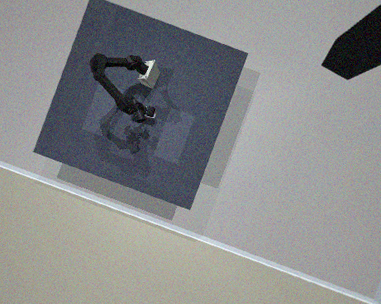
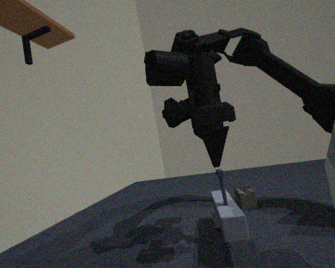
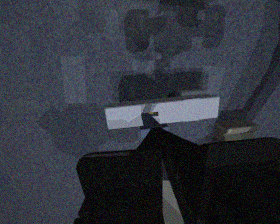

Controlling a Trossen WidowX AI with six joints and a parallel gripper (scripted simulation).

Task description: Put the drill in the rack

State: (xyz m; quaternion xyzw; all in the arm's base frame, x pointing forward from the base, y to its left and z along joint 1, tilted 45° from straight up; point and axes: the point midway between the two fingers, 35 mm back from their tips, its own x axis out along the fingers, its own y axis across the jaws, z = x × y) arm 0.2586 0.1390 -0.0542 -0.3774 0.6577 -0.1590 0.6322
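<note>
My gripper tip is 10 cm above the block, 3 cm to the left of it and 1 cm short of it.
</note>
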